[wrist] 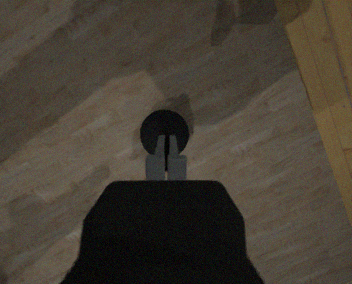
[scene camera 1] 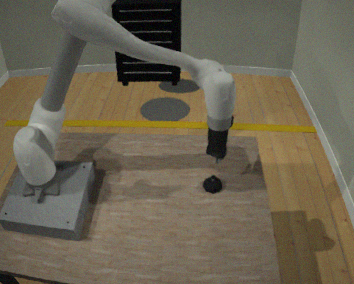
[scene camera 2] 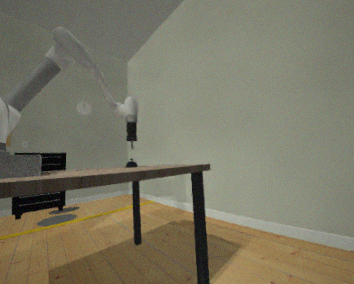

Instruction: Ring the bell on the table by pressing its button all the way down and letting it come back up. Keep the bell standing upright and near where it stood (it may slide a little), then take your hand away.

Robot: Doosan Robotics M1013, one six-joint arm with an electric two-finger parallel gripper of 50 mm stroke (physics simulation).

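Pixels of known places: gripper, fingertip midpoint: [wrist: 167, 146] [scene camera 1: 217, 161] [scene camera 2: 132, 149]; arm's base at its link origin: [scene camera 1: 43, 180].
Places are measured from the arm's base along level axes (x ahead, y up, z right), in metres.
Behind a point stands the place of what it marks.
Note:
A small black domed bell [scene camera 1: 212, 185] @[x 0.743, y -0.051, z 0.038 m] [scene camera 2: 131, 164] @[x 0.726, y -0.067, z 0.045 m] [wrist: 164, 122] @[x 0.766, y -0.050, z -0.006 m] stands upright on the wooden table [scene camera 1: 150, 225] @[x 0.468, y -0.088, z 0.197 m] [scene camera 2: 165, 172] @[x 0.568, y -0.105, z 0.527 m] [wrist: 60, 145] @[x 0.592, y -0.088, z -0.085 m], toward its right side in the first scene view. A small button shows at its top in both scene views, raised above the dome. My gripper [scene camera 1: 218, 161] @[x 0.765, y 0.052, z 0.004 m] [scene camera 2: 132, 147] @[x 0.765, y 0.052, z 0.004 m] [wrist: 167, 146] @[x 0.765, y 0.052, z 0.004 m] is shut and empty, with its fingertips pointing down. It hangs above the bell, with a clear gap between the fingertips and the button. In the wrist view the fingertips cover part of the dome and the button cannot be made out.
The arm's grey base block [scene camera 1: 50, 207] @[x 0.058, y -0.006, z 0.151 m] [scene camera 2: 20, 165] @[x 0.119, y -0.047, z 0.258 m] stands at the table's left. A black drawer cabinet [scene camera 1: 148, 54] [scene camera 2: 22, 205] stands on the floor behind the table. A yellow line [scene camera 1: 135, 124] [scene camera 2: 85, 218] runs along the floor. The table's right edge lies beyond the bell.

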